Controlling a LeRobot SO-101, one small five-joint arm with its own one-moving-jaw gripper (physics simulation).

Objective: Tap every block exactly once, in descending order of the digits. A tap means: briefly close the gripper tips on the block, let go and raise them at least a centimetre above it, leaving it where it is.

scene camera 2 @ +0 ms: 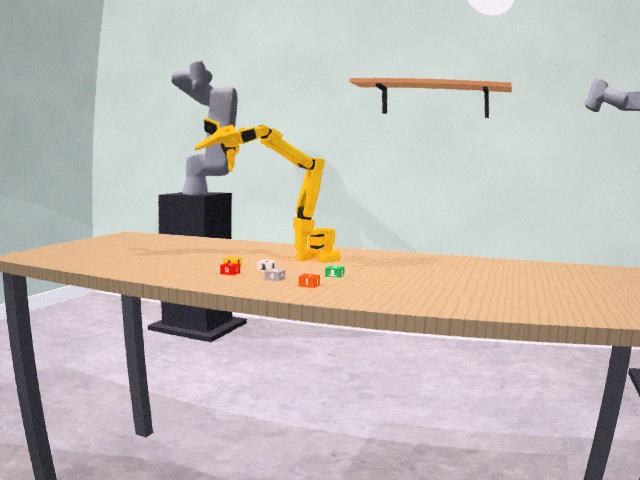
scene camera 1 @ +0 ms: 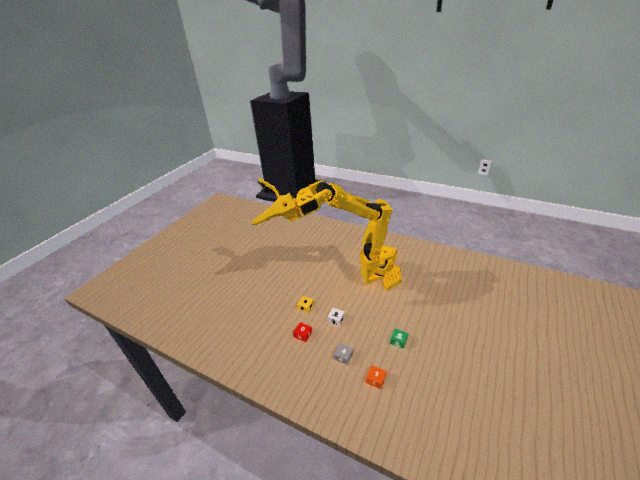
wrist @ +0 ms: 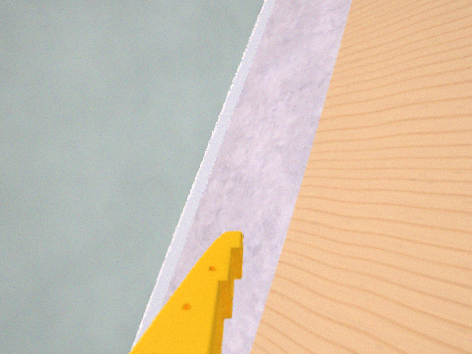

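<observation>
My yellow gripper (scene camera 1: pixel 256 201) (scene camera 2: pixel 213 159) is wide open and empty, high above the table, left of and behind the blocks. One notched jaw shows in the wrist view. Six blocks lie apart on the table: yellow (scene camera 1: pixel 305 304) (scene camera 2: pixel 232 260), white (scene camera 1: pixel 336 316) (scene camera 2: pixel 266 265), red (scene camera 1: pixel 302 332) (scene camera 2: pixel 230 269) with a 0, grey (scene camera 1: pixel 343 353) (scene camera 2: pixel 274 274) with a 4, green (scene camera 1: pixel 399 338) (scene camera 2: pixel 334 271) and orange (scene camera 1: pixel 376 377) (scene camera 2: pixel 309 281) with what looks like a 1. The digits on yellow, white and green are too small to read surely. No block shows in the wrist view.
The wooden table (scene camera 1: pixel 496 392) (scene camera 2: pixel 465 289) (wrist: pixel 390 175) carries the arm's base (scene camera 1: pixel 379 266) (scene camera 2: pixel 315 245) behind the blocks. A grey robot arm (scene camera 1: pixel 293 41) (scene camera 2: pixel 222 108) stands on a black pedestal (scene camera 1: pixel 284 139) (scene camera 2: pixel 194 217) behind the table.
</observation>
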